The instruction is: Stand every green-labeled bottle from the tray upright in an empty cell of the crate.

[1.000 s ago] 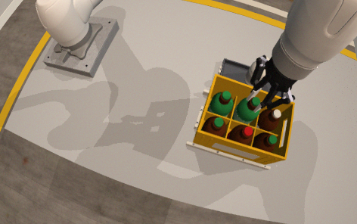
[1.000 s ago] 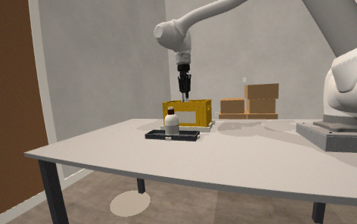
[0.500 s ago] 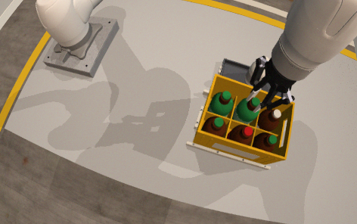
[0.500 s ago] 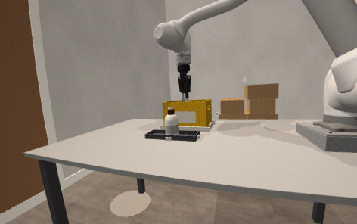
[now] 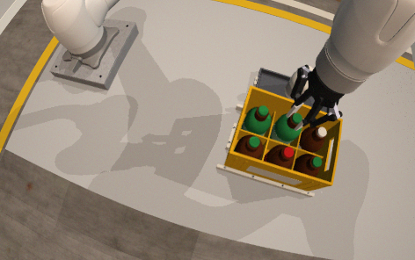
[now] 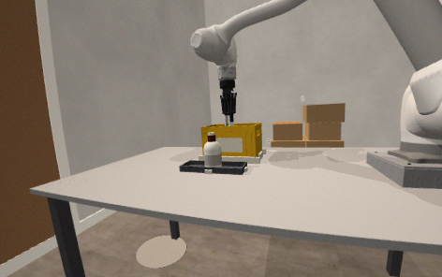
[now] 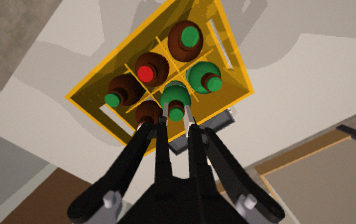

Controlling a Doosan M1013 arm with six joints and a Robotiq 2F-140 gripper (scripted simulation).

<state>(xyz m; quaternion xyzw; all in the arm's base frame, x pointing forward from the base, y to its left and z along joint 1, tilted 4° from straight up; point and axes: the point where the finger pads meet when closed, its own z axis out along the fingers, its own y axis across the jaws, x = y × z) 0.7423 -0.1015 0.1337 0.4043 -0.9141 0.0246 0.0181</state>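
My hand is 4 cm to the left of the yellow crate and 11 cm above it. Also, from my hand: red-capped bottle 9 cm to the right, 11 cm below; then brown bottle 8 cm ahead, 11 cm below; then white-labeled bottle 2 cm ahead, 18 cm to the left, 11 cm below.
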